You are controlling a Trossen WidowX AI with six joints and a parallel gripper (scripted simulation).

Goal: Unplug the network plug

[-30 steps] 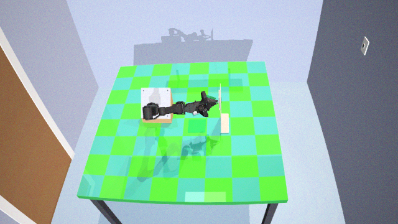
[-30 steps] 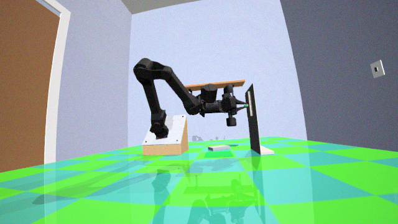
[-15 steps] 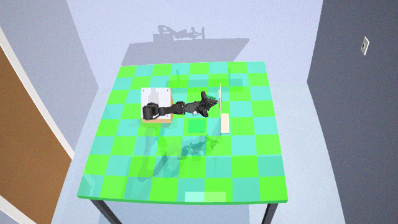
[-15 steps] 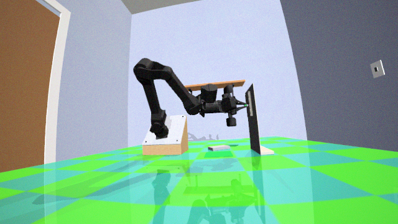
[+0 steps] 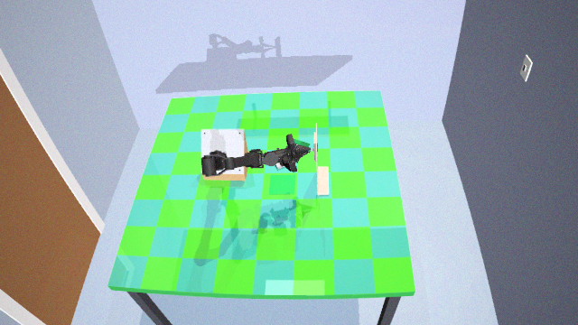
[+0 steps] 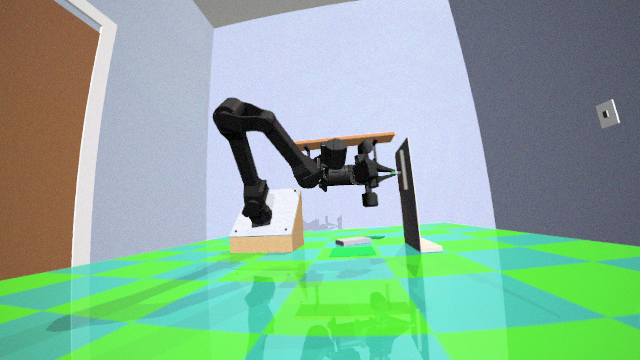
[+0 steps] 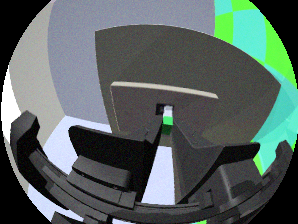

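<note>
My gripper tip is 140 mm past the marked dark-green square, 10 mm to the left of it and 210 mm above it. Round my gripper tip: upright white panel: 30 mm ahead, 80 mm below; then flat pale plate: 130 mm behind, 150 mm to the left, 210 mm below; then grey network plug: right at my gripper tip.
</note>
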